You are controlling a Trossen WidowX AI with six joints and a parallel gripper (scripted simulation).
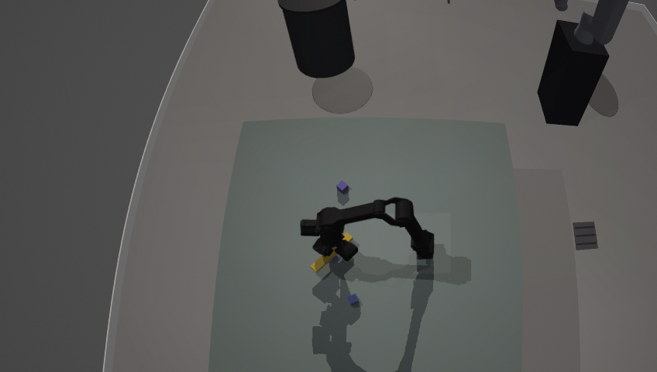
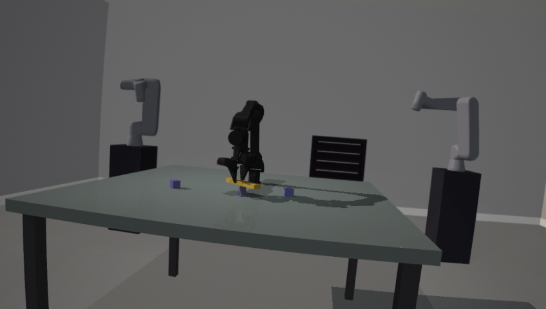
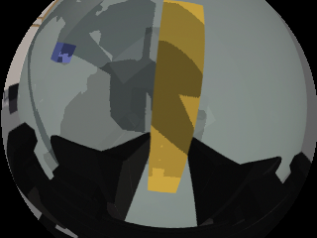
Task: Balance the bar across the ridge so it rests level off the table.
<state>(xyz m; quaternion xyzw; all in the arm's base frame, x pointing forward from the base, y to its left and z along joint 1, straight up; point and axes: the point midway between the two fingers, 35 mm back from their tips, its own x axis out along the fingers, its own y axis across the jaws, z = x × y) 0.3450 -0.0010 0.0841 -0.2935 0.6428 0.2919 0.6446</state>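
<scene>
Now: the yellow bar 2 cm ahead of my gripper tip and 2 cm to the left of it. Also, from my gripper tip: purple cube (28 cm to the right, 3 cm below).
</scene>
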